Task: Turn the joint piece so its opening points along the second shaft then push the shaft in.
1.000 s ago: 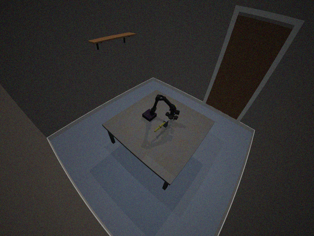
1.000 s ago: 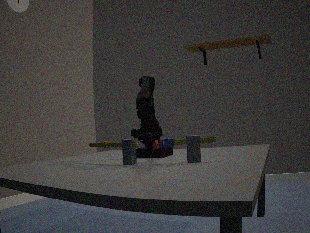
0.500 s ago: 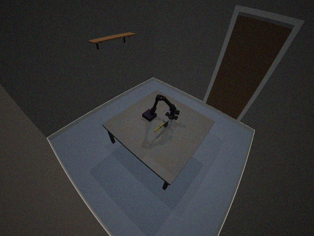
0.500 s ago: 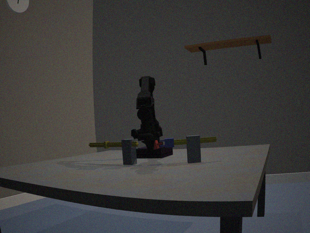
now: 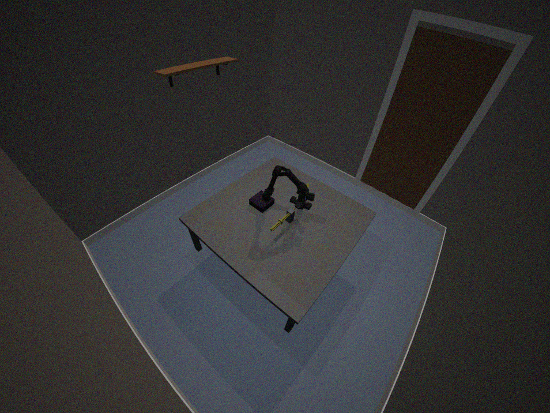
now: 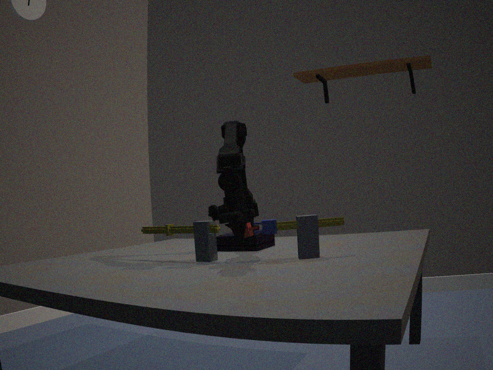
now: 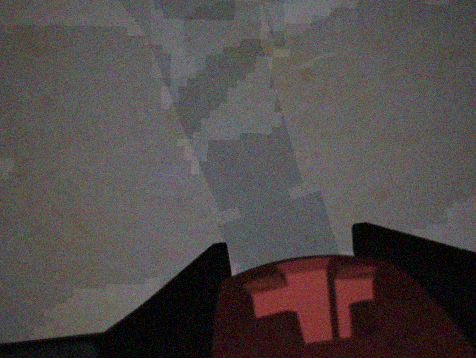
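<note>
Right now the red joint piece is 40 mm above my gripper tip and 10 mm to the left of it.
</note>
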